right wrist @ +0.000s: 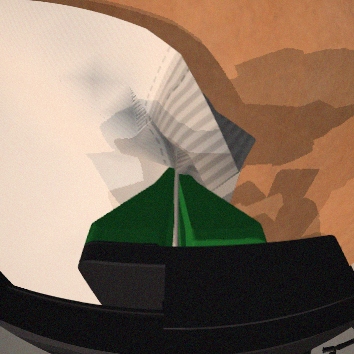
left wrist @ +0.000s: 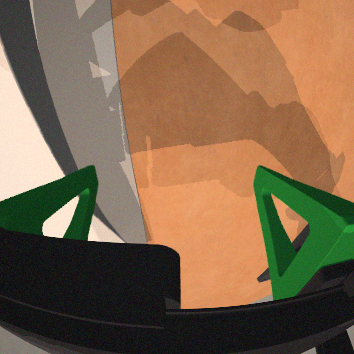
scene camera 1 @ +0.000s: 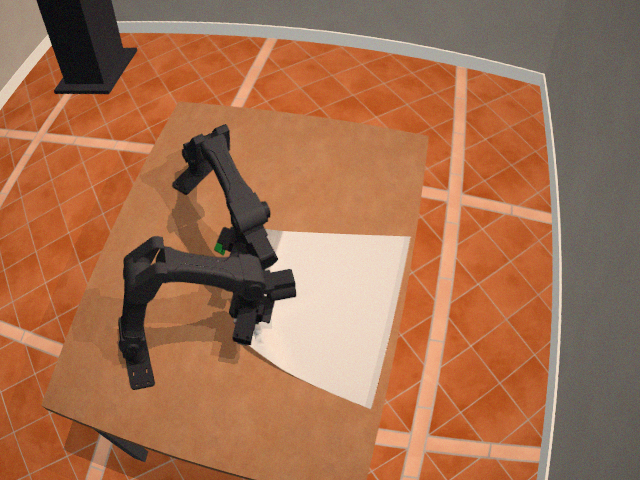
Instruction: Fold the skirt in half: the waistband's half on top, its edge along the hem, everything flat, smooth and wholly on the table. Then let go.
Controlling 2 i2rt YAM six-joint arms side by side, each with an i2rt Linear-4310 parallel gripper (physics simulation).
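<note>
The white skirt [scene camera 1: 336, 299] [left wrist: 20, 130] [right wrist: 45, 150] lies spread on the table, its wide edge at the right of the scene view and its narrow end under the grippers. My left gripper [left wrist: 175, 173] is open; a grey, shaded edge strip of the skirt runs between its fingers near the left one, not pinched. A dark band lies beside that strip. My right gripper [right wrist: 175, 174] is shut on a bunched corner of the skirt, with stitching and creases fanning out from the fingertips. In the scene view the arms hide most of the skirt's narrow end.
The brown table [scene camera 1: 330, 170] [left wrist: 215, 220] [right wrist: 280, 30] carries both arms, whose front parts are close together over the skirt's narrow end. The skirt's wide edge lies close to the table's right edge. A dark pillar [scene camera 1: 85, 46] stands on the floor beyond the table.
</note>
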